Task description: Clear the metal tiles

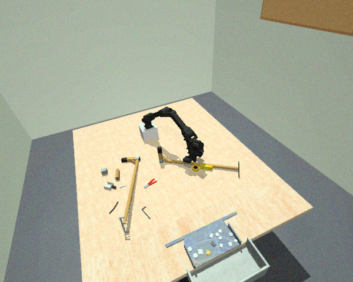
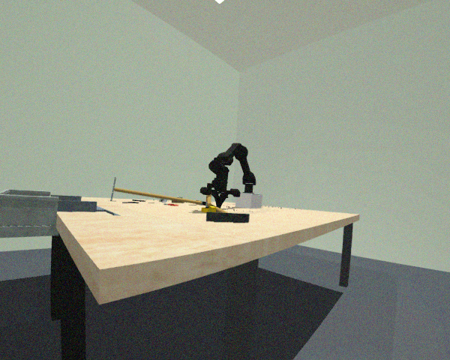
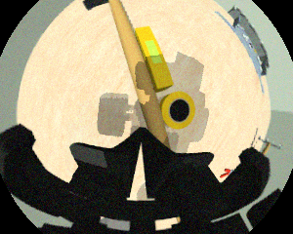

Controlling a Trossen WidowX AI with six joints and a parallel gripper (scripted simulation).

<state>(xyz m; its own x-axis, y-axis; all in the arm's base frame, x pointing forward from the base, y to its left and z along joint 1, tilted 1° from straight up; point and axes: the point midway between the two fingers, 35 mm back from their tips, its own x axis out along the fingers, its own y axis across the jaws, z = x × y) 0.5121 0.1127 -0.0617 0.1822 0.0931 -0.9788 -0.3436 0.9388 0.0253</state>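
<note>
Right now the long scraper is 50 mm above my gripper tip and 30 mm ahead of it. From my gripper tip the other things lie so: yellow spirit level 90 mm ahead, 30 mm to the left, 10 mm above; then yellow tape roll 50 mm ahead, 30 mm to the right; then long wooden-handled tool 520 mm to the right, 80 mm behind, 30 mm above.
</note>
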